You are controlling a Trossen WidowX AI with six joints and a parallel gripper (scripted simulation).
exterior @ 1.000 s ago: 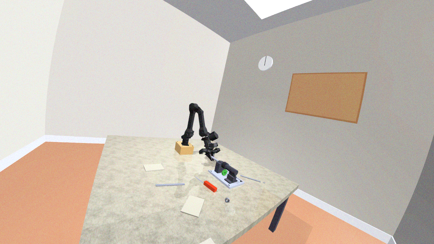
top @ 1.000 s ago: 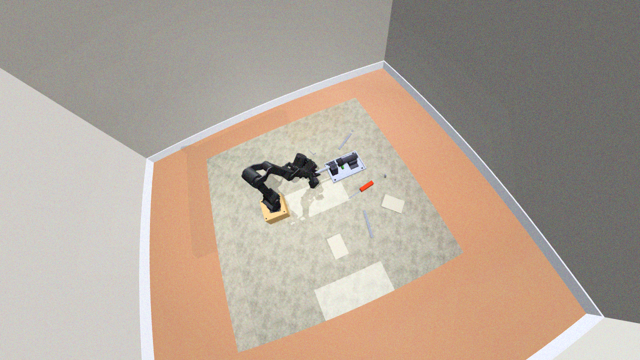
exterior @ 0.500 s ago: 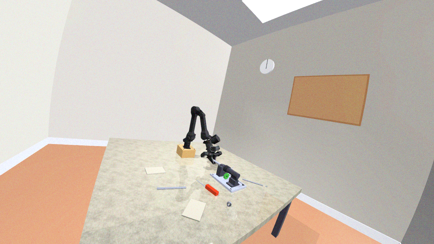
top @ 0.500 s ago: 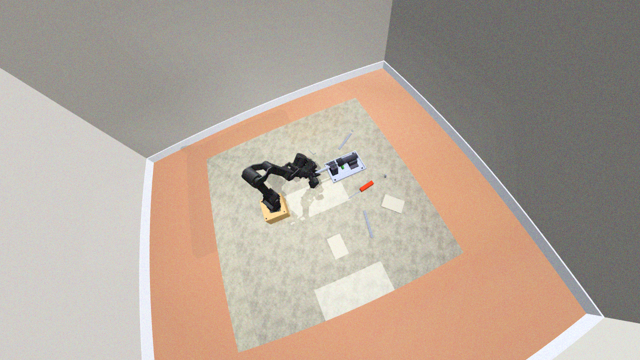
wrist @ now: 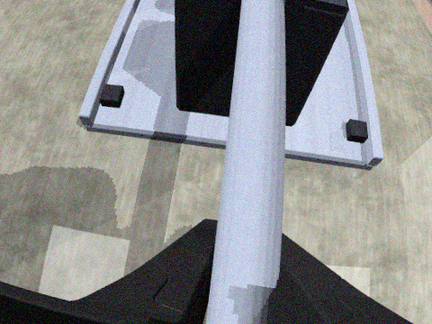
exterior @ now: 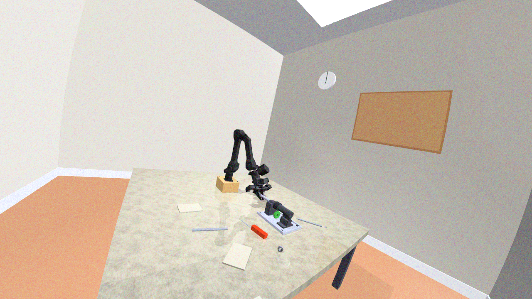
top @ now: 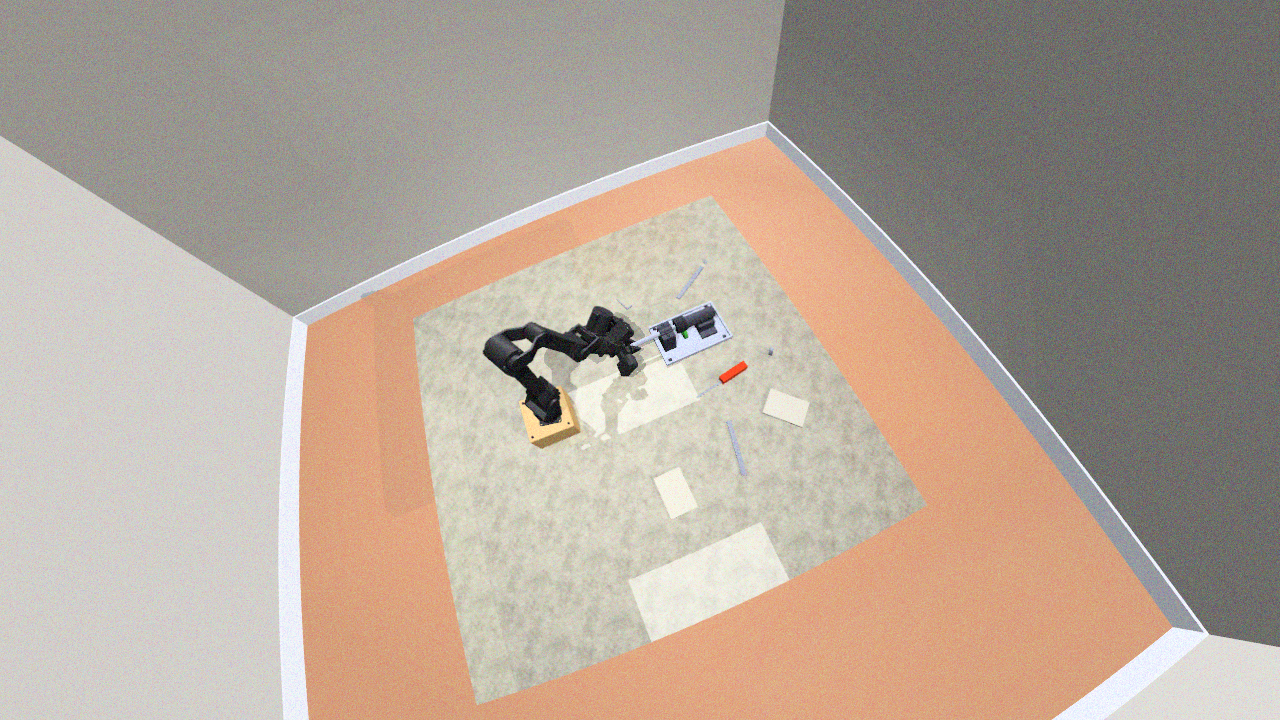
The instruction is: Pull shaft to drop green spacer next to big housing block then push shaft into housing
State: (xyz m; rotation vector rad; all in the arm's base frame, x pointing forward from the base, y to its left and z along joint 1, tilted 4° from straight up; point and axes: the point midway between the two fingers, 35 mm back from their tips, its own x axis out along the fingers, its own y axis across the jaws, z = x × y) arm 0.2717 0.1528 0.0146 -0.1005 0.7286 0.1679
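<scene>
Right now my gripper tip is 60 mm short of the grey shaft, 10 mm to the right of it and 30 mm below it. From my gripper tip the other things lie so: fixture 180 mm ahead, 30 mm to the left; then green spacer 150 mm ahead, 30 mm to the left, 20 mm below.
</scene>
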